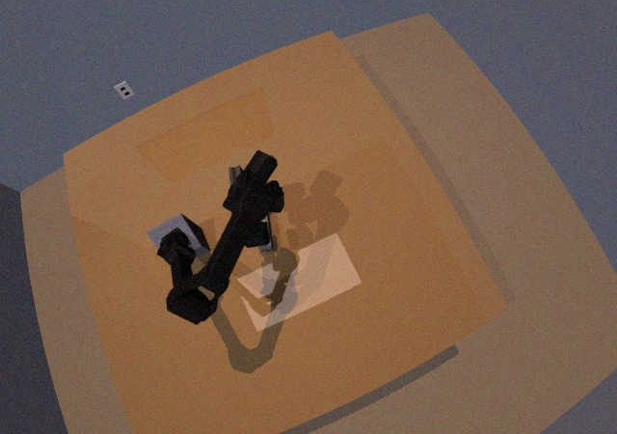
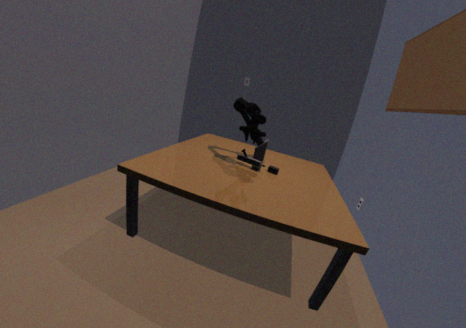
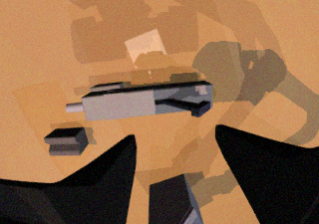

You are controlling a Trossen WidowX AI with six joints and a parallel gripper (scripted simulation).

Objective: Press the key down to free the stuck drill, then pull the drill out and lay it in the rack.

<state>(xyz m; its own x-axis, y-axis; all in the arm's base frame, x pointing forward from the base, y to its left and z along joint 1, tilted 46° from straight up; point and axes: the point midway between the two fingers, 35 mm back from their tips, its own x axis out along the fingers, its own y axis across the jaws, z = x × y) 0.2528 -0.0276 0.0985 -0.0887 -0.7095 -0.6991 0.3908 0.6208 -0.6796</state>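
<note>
Now: the drill 3 cm ahead of my gripper tip, 8 cm to the left of it and 12 cm below it. The rest, counted from my gripper tip: dark block 21 cm to the left, 15 cm below; grey block 1 cm ahead, 3 cm to the left, 13 cm below.
</note>
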